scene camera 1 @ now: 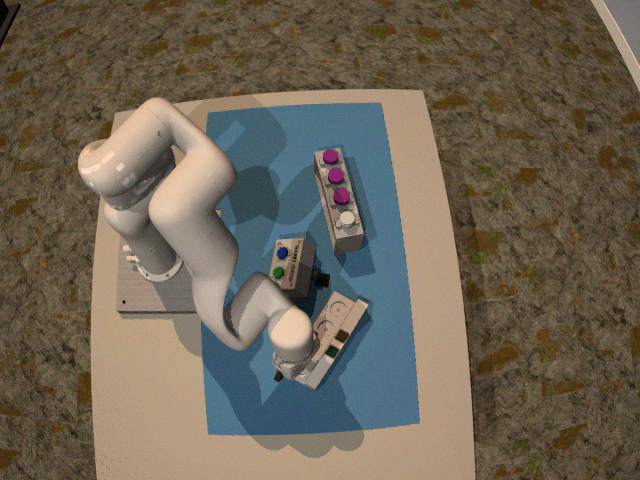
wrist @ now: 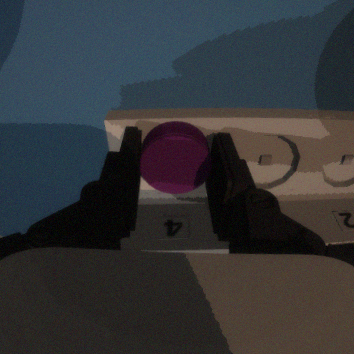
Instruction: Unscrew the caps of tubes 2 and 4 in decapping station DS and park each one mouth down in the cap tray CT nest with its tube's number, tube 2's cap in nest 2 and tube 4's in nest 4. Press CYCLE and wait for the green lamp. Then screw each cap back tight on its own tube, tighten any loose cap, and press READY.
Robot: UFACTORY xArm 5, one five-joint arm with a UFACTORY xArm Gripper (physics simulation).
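Places are measured from the arm's base along level axes (x ahead, y left, z up), in millimetres.
Where they show: gripper, fingertip midpoint: (wrist: 175, 154); arm's base at its link origin: (scene camera 1: 159, 257).
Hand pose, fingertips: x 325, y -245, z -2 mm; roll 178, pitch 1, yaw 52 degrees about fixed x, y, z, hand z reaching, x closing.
Things, the pixels of their top centre, and the offset from my fingertips. "*": a spot on its surface instead. Level surfaces: height alone.
- magenta cap at its top centre: (wrist: 175, 166) 1 mm ahead, 1 mm right, 8 mm up
- cap tray at its top centre: (wrist: 333, 237) (scene camera 1: 325, 337) 60 mm ahead, 52 mm left, 37 mm up
- label 4 at a spot on its surface: (wrist: 173, 227) * 31 mm ahead, 22 mm right, 14 mm up
- label 2 at a spot on its surface: (wrist: 346, 219) * 86 mm ahead, 65 mm left, 13 mm up
- decapping station at a spot on its surface: (scene camera 1: 348, 243) * 115 mm ahead, 260 mm left, 38 mm up
- pale round top at its surface level: 102 mm up
- control box at its top centre: (scene camera 1: 291, 261) 8 mm back, 209 mm left, 67 mm up
- blue button at its top centre: (scene camera 1: 282, 251) 26 mm back, 235 mm left, 58 mm up
- green button at its top centre: (scene camera 1: 278, 271) 34 mm back, 191 mm left, 58 mm up
- black fitting at a spot on its surface: (scene camera 1: 321, 279) * 56 mm ahead, 192 mm left, 2 mm down
- brown square at a spot on its surface: (scene camera 1: 342, 335) * 96 mm ahead, 54 mm left, 37 mm up
- dark green square at a spot on its surface: (scene camera 1: 331, 351) * 72 mm ahead, 19 mm left, 37 mm up
My gripper (wrist: 175, 154) is shut on a magenta cap (wrist: 175, 162), over the end of the cap tray (scene camera 1: 353, 316) (wrist: 280, 124) beside the label 4 (wrist: 173, 227). The cap hides the nest there; whether it touches the tray I cannot tell. Two round nests (scene camera 1: 338, 308) (scene camera 1: 325, 326) show bare, one beside the label 2 (wrist: 346, 219). In the scene view the arm hides the fingertips and held cap. The decapping station (scene camera 1: 348, 243) holds three magenta caps (scene camera 1: 330, 156) (scene camera 1: 336, 176) (scene camera 1: 341, 196) and a pale round top (scene camera 1: 347, 219) at its near end.
A control box (scene camera 1: 299, 268) with a blue button (scene camera 1: 282, 252) and a green button (scene camera 1: 278, 272) stands between the arm base and the station. A black fitting (scene camera 1: 321, 279) juts from its right side. A brown square (scene camera 1: 342, 335) and a dark green square (scene camera 1: 331, 351) sit on the tray's raised edge.
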